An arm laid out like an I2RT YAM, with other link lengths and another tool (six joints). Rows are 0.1 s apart.
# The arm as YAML. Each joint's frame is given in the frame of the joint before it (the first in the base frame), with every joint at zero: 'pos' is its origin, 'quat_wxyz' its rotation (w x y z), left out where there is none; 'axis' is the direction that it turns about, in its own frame. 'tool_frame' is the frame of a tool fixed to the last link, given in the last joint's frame.
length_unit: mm
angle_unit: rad
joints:
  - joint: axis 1
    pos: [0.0, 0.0, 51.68]
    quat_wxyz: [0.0, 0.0, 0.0, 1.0]
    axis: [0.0, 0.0, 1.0]
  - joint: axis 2
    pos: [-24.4, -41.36, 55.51]
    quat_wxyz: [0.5, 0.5, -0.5, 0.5]
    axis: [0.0, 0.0, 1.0]
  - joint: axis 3
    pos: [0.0, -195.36, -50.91]
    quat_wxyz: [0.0, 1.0, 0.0, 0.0]
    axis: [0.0, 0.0, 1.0]
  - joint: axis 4
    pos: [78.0, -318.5, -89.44]
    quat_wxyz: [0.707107, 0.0, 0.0, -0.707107]
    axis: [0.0, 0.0, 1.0]
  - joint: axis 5
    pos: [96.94, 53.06, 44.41]
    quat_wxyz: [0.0, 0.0, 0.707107, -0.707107]
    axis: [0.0, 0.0, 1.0]
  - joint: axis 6
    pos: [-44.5, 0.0, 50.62]
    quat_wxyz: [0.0, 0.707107, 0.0, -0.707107]
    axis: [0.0, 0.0, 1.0]
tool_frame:
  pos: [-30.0, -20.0, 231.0]
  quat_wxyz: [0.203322, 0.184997, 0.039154, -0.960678]
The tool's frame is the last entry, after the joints.
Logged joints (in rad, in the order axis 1, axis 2, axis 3, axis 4, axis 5, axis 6), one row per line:
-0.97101, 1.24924, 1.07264, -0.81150, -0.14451, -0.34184
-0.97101, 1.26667, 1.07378, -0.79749, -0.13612, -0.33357
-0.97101, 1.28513, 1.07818, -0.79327, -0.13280, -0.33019
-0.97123, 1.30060, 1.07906, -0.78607, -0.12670, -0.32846
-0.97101, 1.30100, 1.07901, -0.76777, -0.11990, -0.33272
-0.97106, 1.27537, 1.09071, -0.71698, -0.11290, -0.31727
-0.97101, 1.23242, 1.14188, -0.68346, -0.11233, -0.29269
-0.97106, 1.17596, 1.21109, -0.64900, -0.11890, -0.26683
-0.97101, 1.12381, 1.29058, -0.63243, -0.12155, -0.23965
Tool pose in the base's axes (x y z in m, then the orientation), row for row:
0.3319, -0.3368, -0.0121, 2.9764, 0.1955, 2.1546
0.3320, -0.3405, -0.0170, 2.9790, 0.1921, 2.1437
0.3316, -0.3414, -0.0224, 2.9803, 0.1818, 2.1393
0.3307, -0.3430, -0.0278, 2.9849, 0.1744, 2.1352
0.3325, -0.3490, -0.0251, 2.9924, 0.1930, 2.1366
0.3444, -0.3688, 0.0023, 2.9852, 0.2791, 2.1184
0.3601, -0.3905, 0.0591, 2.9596, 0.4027, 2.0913
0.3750, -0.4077, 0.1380, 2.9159, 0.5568, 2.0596
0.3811, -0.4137, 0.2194, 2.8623, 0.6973, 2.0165
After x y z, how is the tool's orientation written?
As angles about the fixed x, y, z axes (roll, pitch, yaw), in radians.
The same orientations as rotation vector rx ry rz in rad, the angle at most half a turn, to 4 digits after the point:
1.3487, 2.5569, 0.0765
1.3652, 2.5527, 0.0736
1.3765, 2.5573, 0.0787
1.3871, 2.5613, 0.0775
1.3786, 2.5521, 0.0548
1.3547, 2.4763, -0.0012
1.3116, 2.3640, -0.0632
1.2419, 2.2275, -0.1276
1.1782, 2.0989, -0.1802

